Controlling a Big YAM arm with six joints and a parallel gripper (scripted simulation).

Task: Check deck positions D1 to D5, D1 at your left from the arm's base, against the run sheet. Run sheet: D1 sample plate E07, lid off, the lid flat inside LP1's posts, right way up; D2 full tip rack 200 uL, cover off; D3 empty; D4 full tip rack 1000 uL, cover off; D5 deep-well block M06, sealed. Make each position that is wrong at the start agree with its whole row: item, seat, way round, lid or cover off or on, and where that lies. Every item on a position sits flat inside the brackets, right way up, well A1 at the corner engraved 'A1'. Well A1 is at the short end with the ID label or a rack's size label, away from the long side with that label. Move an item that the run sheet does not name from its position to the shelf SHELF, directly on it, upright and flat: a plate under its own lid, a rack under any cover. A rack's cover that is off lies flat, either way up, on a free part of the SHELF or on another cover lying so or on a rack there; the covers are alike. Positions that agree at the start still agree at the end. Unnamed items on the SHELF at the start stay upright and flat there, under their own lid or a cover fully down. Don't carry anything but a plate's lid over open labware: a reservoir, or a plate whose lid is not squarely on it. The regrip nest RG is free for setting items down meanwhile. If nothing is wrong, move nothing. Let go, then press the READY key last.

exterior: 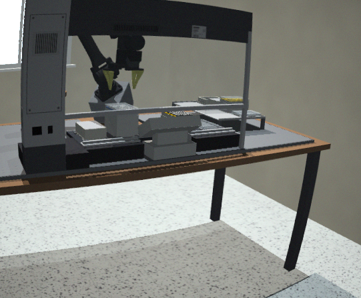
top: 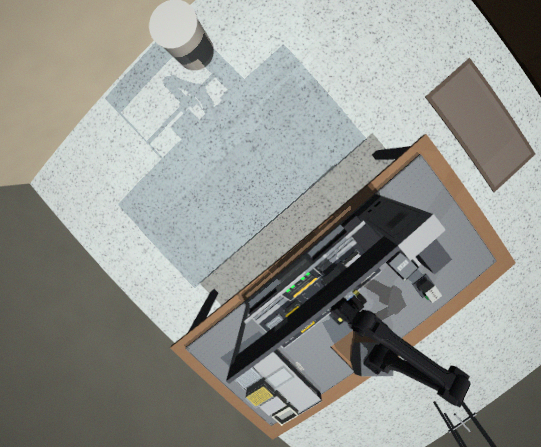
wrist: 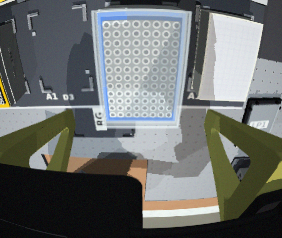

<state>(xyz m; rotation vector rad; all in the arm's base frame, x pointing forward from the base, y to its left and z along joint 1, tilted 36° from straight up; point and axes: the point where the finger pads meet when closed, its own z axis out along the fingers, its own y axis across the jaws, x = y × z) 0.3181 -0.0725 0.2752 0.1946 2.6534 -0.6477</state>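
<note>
Now: hand 10 mm past the blue tip rack, 10 mm to the left of it and 110 mm above it. Round my hand: yellow tip rack 50 mm ahead, 240 mm to the left, 130 mm below; white deep-well block 30 mm behind, 120 mm to the right, 150 mm below; dark square nest 130 mm behind, 120 mm to the left, 220 mm below.
</note>
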